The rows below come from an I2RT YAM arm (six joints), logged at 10 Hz.
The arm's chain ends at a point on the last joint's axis. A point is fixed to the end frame.
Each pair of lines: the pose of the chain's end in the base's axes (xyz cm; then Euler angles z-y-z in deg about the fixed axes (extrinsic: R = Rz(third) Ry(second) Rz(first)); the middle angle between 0 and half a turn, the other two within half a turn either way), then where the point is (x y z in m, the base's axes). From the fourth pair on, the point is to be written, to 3 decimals.
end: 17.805 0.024 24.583 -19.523 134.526 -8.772
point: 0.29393 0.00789 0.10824
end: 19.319 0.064 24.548 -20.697 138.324 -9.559
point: 0.29949 0.00794 0.10034
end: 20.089 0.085 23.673 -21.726 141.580 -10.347
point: 0.29860 0.00792 0.08567
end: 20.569 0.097 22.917 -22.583 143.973 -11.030
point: 0.297 0.008 0.074
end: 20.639 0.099 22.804 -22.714 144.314 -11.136
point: 0.297 0.008 0.072
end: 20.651 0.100 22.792 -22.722 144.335 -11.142
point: 0.297 0.008 0.072
